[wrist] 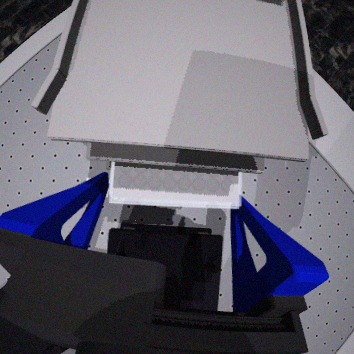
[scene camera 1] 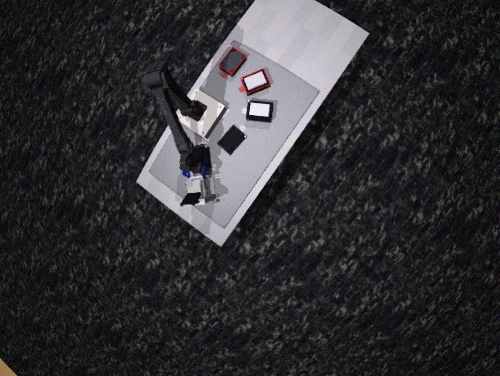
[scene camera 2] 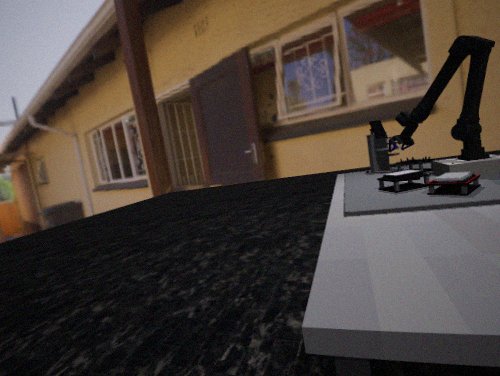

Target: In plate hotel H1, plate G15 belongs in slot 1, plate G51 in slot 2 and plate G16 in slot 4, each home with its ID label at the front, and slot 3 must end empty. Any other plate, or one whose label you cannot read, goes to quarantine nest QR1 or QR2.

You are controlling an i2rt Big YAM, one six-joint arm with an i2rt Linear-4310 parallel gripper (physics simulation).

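Seen in the pictures: gripper, fingertip midpoint: (wrist: 171, 189) (scene camera 1: 197, 178) (scene camera 2: 395, 150); arm's base, origin of the base link: (scene camera 1: 197, 111) (scene camera 2: 473, 158).
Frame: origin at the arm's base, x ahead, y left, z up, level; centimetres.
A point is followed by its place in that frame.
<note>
Plate hotel H1 (scene camera 1: 210, 189) {z -5.3, x 33.9, y -40.2 cm} (scene camera 2: 377, 154) {z 5.3, x 34.9, y -43.6 cm} (wrist: 140, 81) {z 14.6, x 28.9, y -37.5 cm} stands at the near-left end of the grey mat (scene camera 1: 271, 142) {z -6.1, x 51.7, y 8.0 cm}. In the wrist view I look down on its top board. A clear plate with round wells (wrist: 175, 183) {z 8.9, x 25.6, y -36.2 cm} sticks out of a slot below the top board, front edge toward me. No label is readable. My gripper (scene camera 1: 195, 174) {z 6.4, x 25.5, y -35.9 cm} (scene camera 2: 397, 145) {z 6.4, x 25.5, y -35.9 cm} (wrist: 171, 189) {z 6.4, x 25.5, y -35.9 cm} is open, its blue fingers on either side of the plate's front corners. A black plate (scene camera 1: 231, 139) {z -4.9, x 28.5, y -4.2 cm} lies flat on the mat. A white plate (scene camera 1: 260, 110) {z 0.3, x 35.6, y 20.8 cm} sits in a black-framed nest.
Two red-framed quarantine nests stand at the far end of the mat, one holding a dark plate (scene camera 1: 232, 60) {z -2.1, x 0.4, y 41.3 cm} and one a white plate (scene camera 1: 255, 80) {z -0.7, x 21.9, y 36.3 cm}. The arm's base block (scene camera 1: 211, 116) {z 0.1, x 10.2, y 1.6 cm} is beside the hotel. A dark piece (scene camera 1: 190, 200) {z 23.3, x 33.5, y -44.5 cm} juts from the hotel's far side.
</note>
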